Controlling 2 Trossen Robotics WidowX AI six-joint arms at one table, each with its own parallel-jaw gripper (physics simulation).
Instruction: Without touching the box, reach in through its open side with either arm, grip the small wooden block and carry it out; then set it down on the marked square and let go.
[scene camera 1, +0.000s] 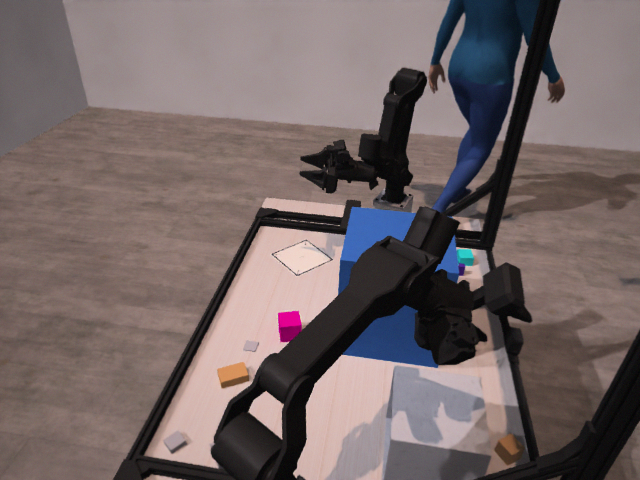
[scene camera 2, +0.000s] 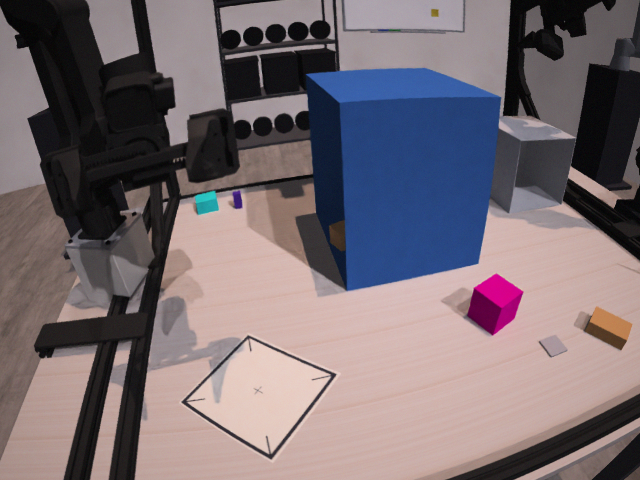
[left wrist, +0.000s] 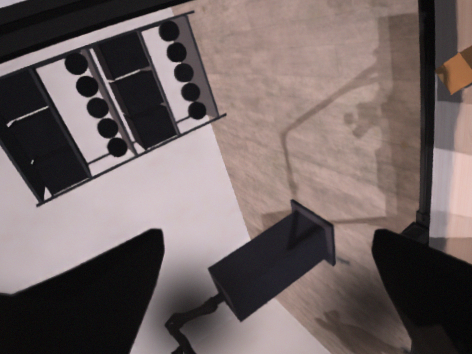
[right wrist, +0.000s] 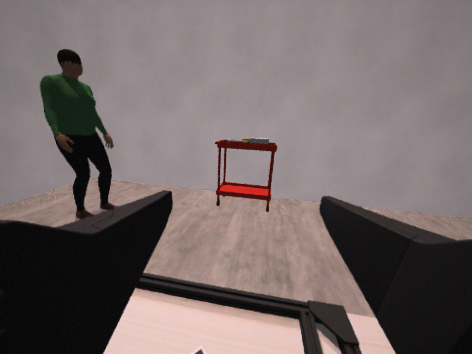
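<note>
The blue box (scene camera 1: 395, 227) (scene camera 2: 418, 180) stands on the table. In scene camera 2, part of the wooden block (scene camera 2: 338, 235) shows at the box's left side, inside the opening; its remainder is hidden by the box wall. The marked square (scene camera 1: 302, 256) (scene camera 2: 258, 390) lies flat on the table with no block on it. My right gripper (scene camera 1: 301, 165) (right wrist: 247, 200) is open and empty, in the air beyond the square's end of the table in scene camera 1. My left gripper (scene camera 1: 505, 328) (left wrist: 268, 240) is open and empty, raised near the table's right edge in scene camera 1.
A magenta cube (scene camera 1: 289, 326) (scene camera 2: 495, 303), an orange block (scene camera 1: 232, 374) (scene camera 2: 608, 327) and a grey tile (scene camera 1: 251, 345) (scene camera 2: 553, 345) lie beside the box. A grey open box (scene camera 1: 434, 384) (scene camera 2: 504, 170) stands past it. Cyan (scene camera 1: 465, 256) (scene camera 2: 206, 202) and purple (scene camera 2: 237, 199) blocks lie near the edge.
</note>
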